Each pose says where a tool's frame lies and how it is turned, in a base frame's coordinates. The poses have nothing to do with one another.
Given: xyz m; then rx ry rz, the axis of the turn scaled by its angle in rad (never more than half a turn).
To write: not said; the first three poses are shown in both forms.
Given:
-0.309 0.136 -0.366 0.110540 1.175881 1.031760
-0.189 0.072 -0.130 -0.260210 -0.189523 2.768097
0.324 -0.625 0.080 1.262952 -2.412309 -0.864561
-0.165 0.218 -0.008 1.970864 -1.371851 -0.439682
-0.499 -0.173 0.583 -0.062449 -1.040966 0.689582
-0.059 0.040 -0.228 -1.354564 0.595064 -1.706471
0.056 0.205 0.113 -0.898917 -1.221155 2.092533
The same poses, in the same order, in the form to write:
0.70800 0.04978 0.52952 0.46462 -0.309 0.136 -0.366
0.17649 -0.09191 -0.06694 0.97771 -0.189 0.072 -0.130
0.14188 0.43760 -0.83585 -0.29956 0.324 -0.625 0.080
0.34307 0.75833 -0.52785 -0.16918 -0.165 0.218 -0.008
0.81090 -0.02923 -0.48724 0.32277 -0.499 -0.173 0.583
0.42732 -0.54224 0.23821 -0.68311 -0.059 0.040 -0.228
0.27511 -0.33443 -0.45432 0.77850 0.056 0.205 0.113

